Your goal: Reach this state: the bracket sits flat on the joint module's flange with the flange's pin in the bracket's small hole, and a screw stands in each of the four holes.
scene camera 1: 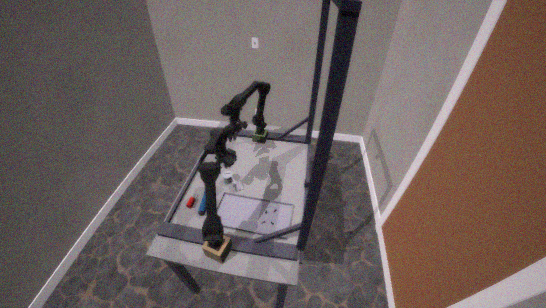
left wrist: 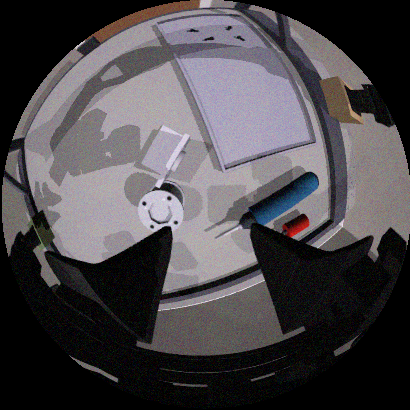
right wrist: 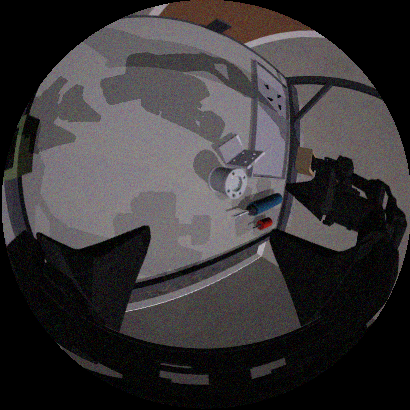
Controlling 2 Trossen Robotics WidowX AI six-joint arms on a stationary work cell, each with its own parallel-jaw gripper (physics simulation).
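Places are measured from the left arm's base along level axes (x back, y right, z up), in millimetres.
Pixels of known places: left gripper, fingertip midpoint: (scene camera 1: 222,170) (left wrist: 211,231) (right wrist: 290,191); right gripper, fingertip midpoint: (scene camera 1: 232,141) (right wrist: 212,234); left arm's base, origin of the base link: (scene camera 1: 216,242) (left wrist: 352,100) (right wrist: 312,163); right arm's base, origin of the base link: (scene camera 1: 260,132) (left wrist: 34,235).
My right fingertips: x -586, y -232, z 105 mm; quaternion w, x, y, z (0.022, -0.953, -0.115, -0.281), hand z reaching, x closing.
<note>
Ahead of a thing's pixels: the offset from my right fingertips to its middle.
The joint module @(dx +157, dy +37, dz -164 mm) (scene camera 1: 227,176) (left wrist: 161,209) (right wrist: 227,181) stands upright on the table, its pale flange facing up with holes around it. The L-shaped bracket @(dx +174, dy +114, dz -161 mm) (left wrist: 162,150) (right wrist: 246,158) rests on the table beside it, off the flange, with holes in one plate. Several dark screws @(dx +280, dy +354, dz -187 mm) (left wrist: 208,38) (right wrist: 270,98) lie loose at the far end of the tray @(dx +323, dy +292, dz -188 mm) (scene camera 1: 240,212) (left wrist: 245,110) (right wrist: 267,145). My left gripper (left wrist: 211,231) is open and empty, above the table near the module. My right gripper (right wrist: 212,234) is wide open and empty, above the table, farther from the module. The flange's pin cannot be made out.
A blue-handled screwdriver @(dx +339, dy -6, dz -176 mm) (scene camera 1: 202,204) (left wrist: 285,197) (right wrist: 266,203) lies near the module, with a smaller red-handled tool @(dx +388, dy -73, dz -179 mm) (scene camera 1: 190,202) (left wrist: 296,226) (right wrist: 264,223) beside it. A dark frame post (scene camera 1: 327,120) rises at the table's right side in the scene view.
</note>
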